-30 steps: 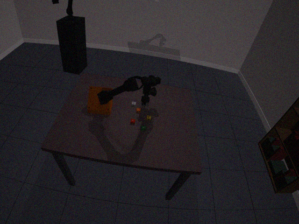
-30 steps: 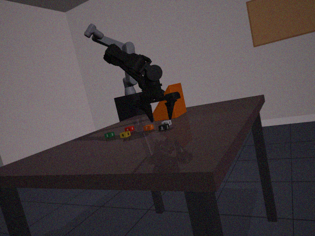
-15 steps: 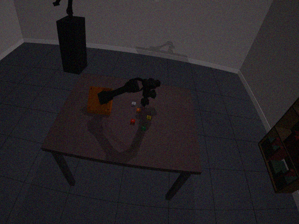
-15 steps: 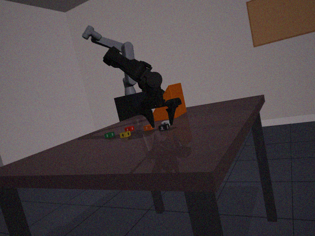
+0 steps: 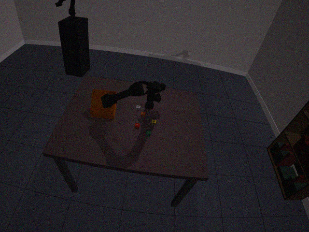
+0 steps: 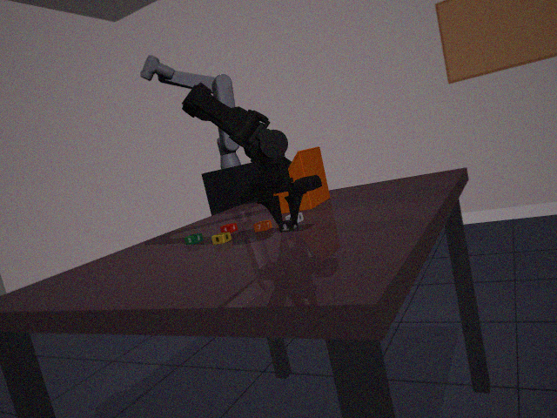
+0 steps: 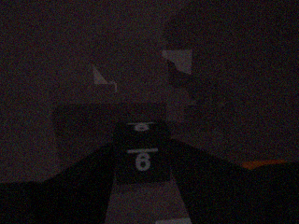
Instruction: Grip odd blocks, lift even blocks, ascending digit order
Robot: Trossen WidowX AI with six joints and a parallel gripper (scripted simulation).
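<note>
Now: gripper tip right at the dark block. The rest, counted from my gripper tip: yellow block (150 mm to the right, 70 mm ahead); orange block (90 mm to the right, 30 mm behind); white block (80 mm behind, 30 mm to the right).
</note>
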